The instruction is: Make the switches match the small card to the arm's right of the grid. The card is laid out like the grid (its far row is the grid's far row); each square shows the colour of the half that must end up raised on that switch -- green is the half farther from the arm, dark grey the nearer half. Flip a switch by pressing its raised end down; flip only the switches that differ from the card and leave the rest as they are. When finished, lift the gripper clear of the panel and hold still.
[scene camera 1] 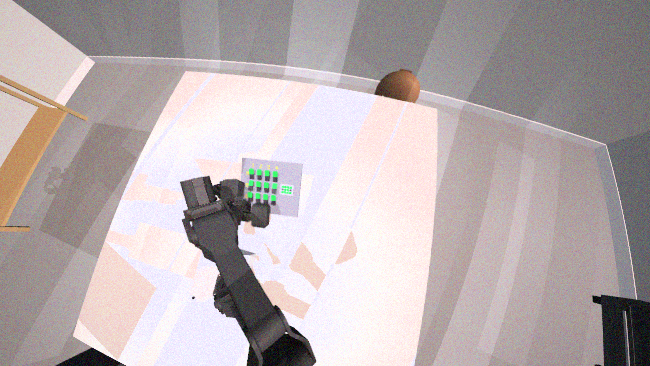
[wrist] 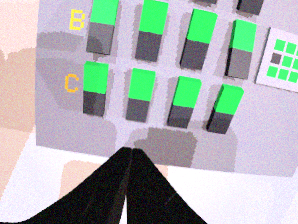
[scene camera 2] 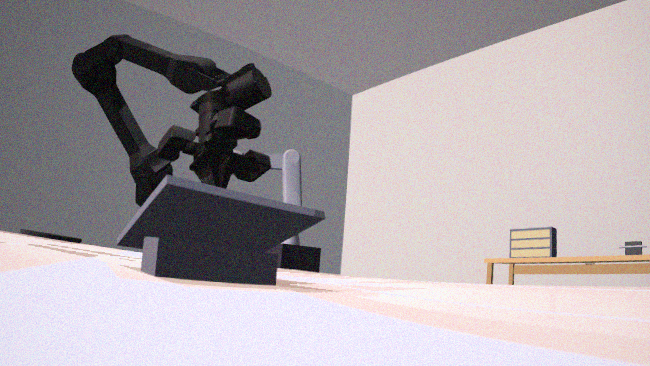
Labels:
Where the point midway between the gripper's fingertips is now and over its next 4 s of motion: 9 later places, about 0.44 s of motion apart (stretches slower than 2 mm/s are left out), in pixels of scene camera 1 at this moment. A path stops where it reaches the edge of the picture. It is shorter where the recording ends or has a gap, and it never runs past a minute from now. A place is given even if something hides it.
My gripper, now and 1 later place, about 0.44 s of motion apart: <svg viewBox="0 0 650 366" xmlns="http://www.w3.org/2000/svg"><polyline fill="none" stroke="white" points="249,204 252,191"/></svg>

